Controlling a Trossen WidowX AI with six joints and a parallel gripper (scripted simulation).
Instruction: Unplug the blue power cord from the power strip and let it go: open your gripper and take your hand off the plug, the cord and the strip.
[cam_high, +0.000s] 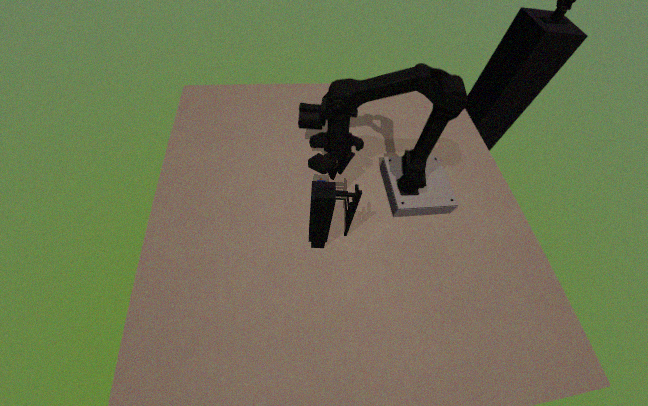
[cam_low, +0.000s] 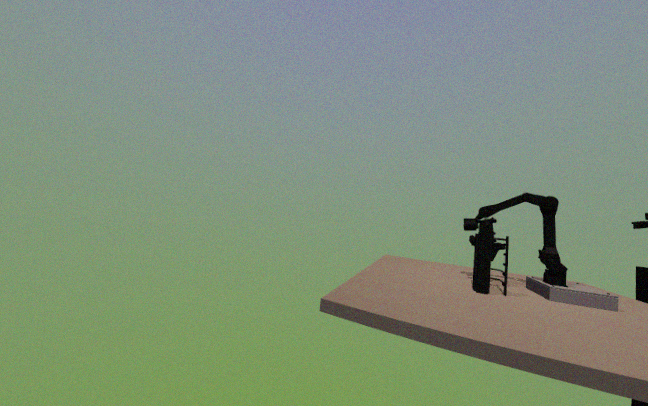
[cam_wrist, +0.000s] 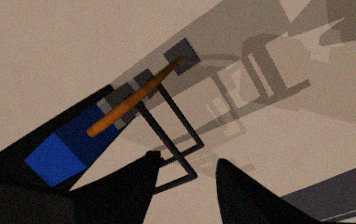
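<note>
Right now my gripper tip is 50 mm short of the blue plug, 70 mm to the right of it and 20 mm below it.
</note>
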